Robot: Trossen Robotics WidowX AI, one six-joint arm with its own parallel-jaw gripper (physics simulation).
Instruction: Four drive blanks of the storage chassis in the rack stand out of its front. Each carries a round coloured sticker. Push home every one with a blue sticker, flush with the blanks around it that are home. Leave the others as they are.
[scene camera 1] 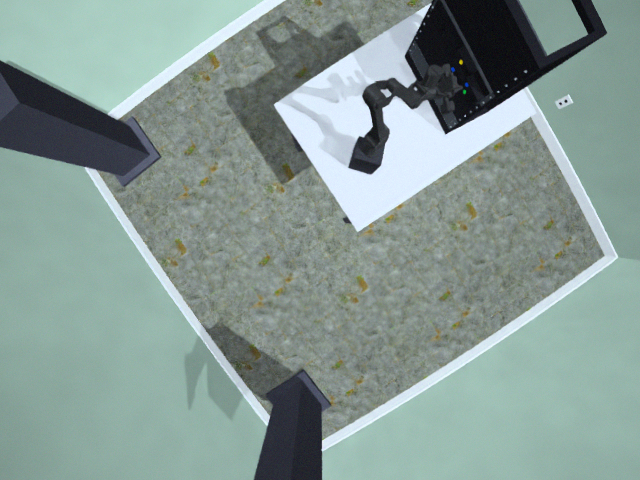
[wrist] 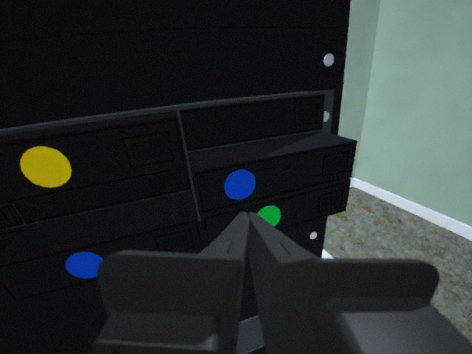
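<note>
A black rack and my gripper are visible in the pictures.
</note>
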